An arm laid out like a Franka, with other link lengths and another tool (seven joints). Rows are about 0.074 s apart.
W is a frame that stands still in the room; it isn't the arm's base.
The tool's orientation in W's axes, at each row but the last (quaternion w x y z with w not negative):
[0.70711, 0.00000, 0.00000, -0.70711]
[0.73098, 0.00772, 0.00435, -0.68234]
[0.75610, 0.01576, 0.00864, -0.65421]
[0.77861, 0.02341, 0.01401, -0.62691]
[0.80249, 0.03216, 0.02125, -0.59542]
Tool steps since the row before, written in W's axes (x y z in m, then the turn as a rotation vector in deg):
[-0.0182, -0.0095, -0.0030, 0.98, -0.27, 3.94]
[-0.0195, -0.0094, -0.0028, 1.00, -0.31, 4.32]
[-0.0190, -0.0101, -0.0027, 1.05, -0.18, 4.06]
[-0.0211, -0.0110, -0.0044, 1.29, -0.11, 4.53]
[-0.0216, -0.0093, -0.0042, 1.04, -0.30, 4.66]
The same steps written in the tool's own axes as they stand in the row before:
[0.0095, -0.0182, -0.0030, 0.27, 0.98, 3.94]
[0.0081, -0.0201, -0.0026, 0.31, 1.00, 4.32]
[0.0073, -0.0203, -0.0022, 0.19, 1.06, 4.06]
[0.0065, -0.0230, -0.0036, 0.15, 1.32, 4.52]
[0.0029, -0.0235, -0.0034, 0.25, 1.03, 4.66]

